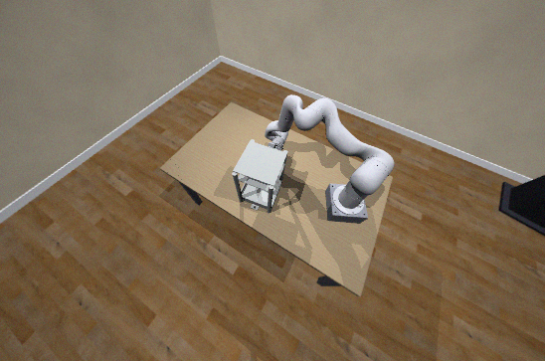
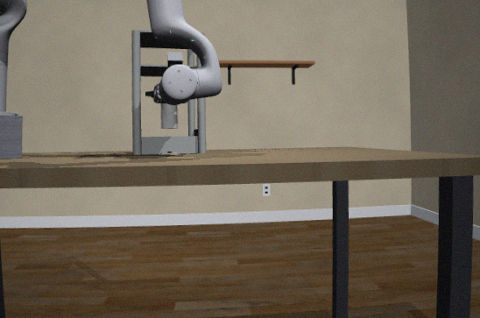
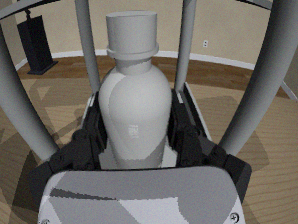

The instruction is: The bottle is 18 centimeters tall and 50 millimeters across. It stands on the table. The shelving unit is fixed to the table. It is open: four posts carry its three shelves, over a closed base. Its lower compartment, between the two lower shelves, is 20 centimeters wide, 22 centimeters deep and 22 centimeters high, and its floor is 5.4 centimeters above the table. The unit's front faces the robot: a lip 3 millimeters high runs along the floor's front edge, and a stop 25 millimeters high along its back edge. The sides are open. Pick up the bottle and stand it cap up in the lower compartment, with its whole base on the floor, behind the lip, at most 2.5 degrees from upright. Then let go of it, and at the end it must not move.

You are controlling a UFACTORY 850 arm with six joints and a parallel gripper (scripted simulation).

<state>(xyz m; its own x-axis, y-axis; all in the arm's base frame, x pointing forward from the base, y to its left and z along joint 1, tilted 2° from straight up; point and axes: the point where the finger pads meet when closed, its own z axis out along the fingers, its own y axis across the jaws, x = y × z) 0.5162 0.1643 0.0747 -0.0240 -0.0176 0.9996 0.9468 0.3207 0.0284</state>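
My hand is 3 cm past the shelving unit, 10 cm to the right of it and 1 cm below it. The rest, counted from my hand: white bottle 1 cm above.
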